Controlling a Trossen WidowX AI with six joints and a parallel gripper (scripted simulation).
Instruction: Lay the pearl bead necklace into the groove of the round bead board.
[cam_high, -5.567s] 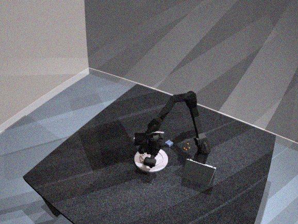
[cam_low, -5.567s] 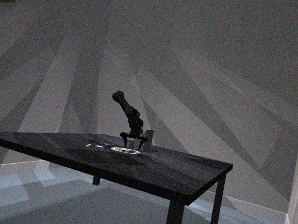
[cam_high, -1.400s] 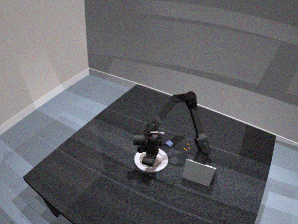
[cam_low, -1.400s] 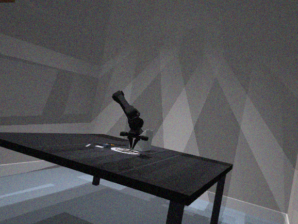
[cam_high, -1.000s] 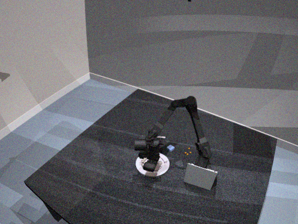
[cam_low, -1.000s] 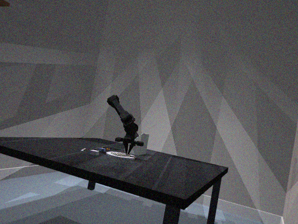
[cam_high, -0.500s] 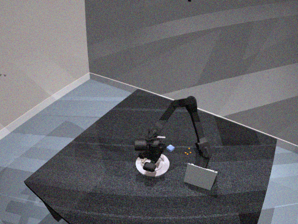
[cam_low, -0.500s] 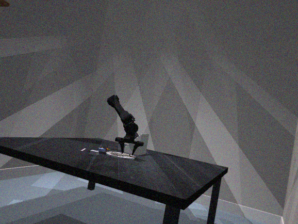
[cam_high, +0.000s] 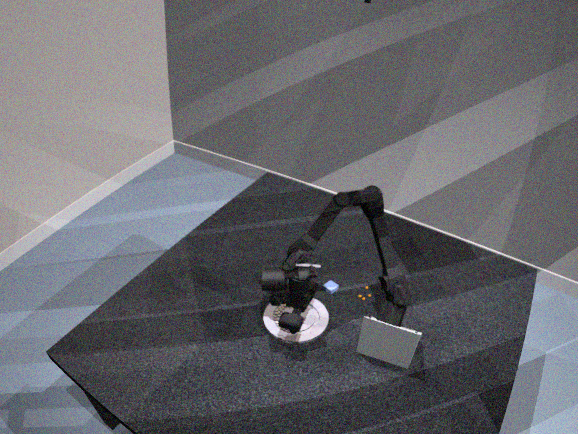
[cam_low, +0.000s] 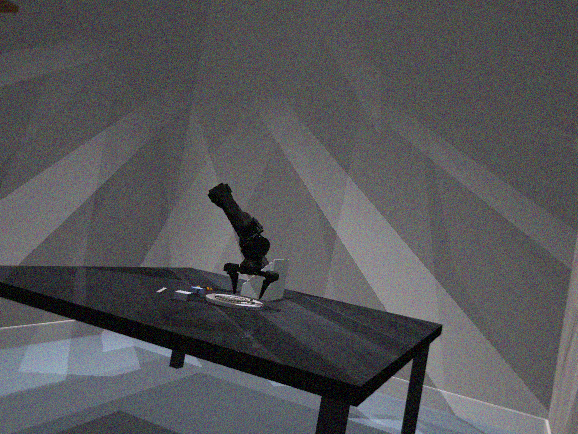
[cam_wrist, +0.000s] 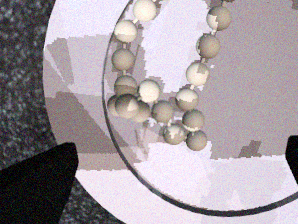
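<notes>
My gripper tip is 20 mm short of the round white bead board, 30 mm to the left of it and 20 mm above it. The rest, counted from my gripper tip: small white block: 190 mm ahead, 130 mm to the right, 20 mm below; small blue cube: 210 mm to the right, 20 mm below; thin white stick: 140 mm ahead, 260 mm to the right, 30 mm below.
</notes>
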